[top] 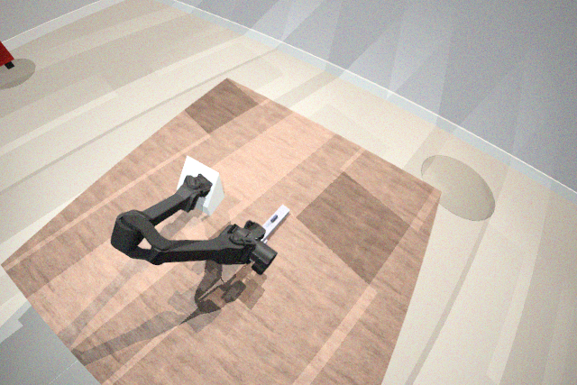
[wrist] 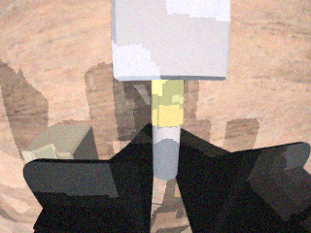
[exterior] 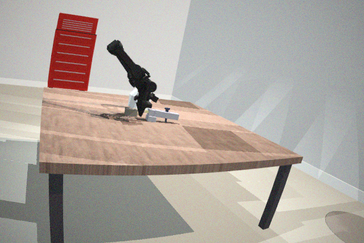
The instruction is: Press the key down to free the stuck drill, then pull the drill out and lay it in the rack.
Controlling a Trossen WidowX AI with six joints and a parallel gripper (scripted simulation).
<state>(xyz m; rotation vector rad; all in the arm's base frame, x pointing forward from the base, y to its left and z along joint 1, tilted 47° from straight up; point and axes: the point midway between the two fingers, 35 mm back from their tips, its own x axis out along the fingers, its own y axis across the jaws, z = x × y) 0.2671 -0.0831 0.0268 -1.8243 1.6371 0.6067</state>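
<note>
My gripper tip is now 5 cm to the right of the drill and 3 cm below it. Also, from my gripper tip: white holder block (13 cm to the left, 2 cm above, 1 cm ahead); then blue key (15 cm to the left, 3 cm above, 1 cm ahead); then olive rack (8 cm behind, 3 cm to the right).
</note>
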